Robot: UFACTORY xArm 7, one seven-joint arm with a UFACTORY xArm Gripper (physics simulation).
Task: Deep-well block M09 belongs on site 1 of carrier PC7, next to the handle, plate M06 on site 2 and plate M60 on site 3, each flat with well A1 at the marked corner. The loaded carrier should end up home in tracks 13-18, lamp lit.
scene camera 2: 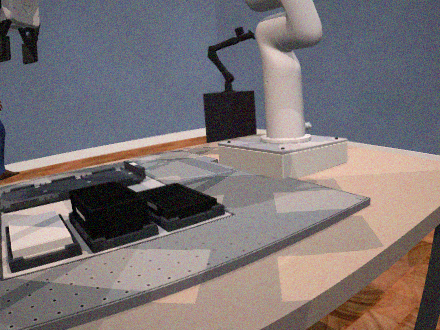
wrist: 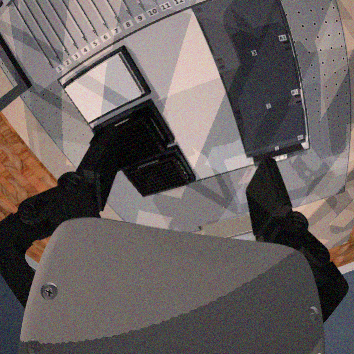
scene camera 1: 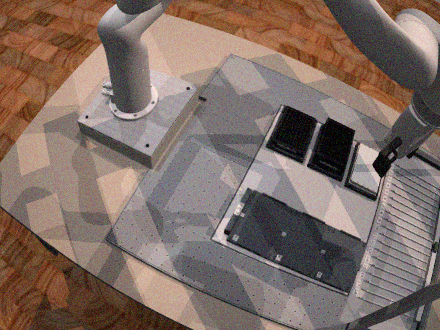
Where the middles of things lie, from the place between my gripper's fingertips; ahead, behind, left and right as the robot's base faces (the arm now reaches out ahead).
Right now the dark carrier (scene camera 2: pixel 29 196) is 10 cm behind my hand, 8 cm to the right of it and 26 cm below it. The rest, counted from my hand: pale lidded plate (scene camera 2: pixel 44 233): 4 cm ahead, 16 cm to the left, 26 cm below.
